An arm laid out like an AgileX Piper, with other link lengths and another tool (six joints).
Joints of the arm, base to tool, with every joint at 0 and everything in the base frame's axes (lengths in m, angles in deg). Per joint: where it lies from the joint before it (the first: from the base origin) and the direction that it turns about. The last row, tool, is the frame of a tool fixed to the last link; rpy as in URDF.
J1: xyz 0 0 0.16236 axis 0 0 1
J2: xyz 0 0 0 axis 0 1 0
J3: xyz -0.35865 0 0.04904 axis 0 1 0
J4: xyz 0.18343 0 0.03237 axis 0.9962 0 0.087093
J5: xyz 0 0 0 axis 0 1 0
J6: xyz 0.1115 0 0.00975 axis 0.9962 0 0.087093
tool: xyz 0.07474 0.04 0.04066 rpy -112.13 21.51 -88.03
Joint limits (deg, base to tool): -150..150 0..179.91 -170..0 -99.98..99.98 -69.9..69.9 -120..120
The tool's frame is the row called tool.
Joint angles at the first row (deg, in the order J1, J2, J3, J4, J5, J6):
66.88, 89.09, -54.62, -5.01, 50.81, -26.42
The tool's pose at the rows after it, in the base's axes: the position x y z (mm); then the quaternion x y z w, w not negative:
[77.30 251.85 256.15 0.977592 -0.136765 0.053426 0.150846]
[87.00 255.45 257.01 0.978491 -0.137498 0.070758 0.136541]
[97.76 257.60 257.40 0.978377 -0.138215 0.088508 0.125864]
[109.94 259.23 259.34 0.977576 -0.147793 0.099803 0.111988]
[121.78 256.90 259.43 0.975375 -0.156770 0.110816 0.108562]
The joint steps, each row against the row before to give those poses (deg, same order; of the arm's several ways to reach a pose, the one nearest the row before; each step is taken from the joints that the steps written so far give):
-0.59, 0.00, 0.00, -3.52, -2.25, 0.00
-0.80, 0.10, 0.00, -1.89, -2.23, 0.14
-1.07, 0.18, 0.00, -2.04, -1.98, 0.00
-1.79, 0.00, 0.00, -1.20, -2.09, 0.00
-1.84, 0.09, 0.09, -1.47, -1.13, -0.01

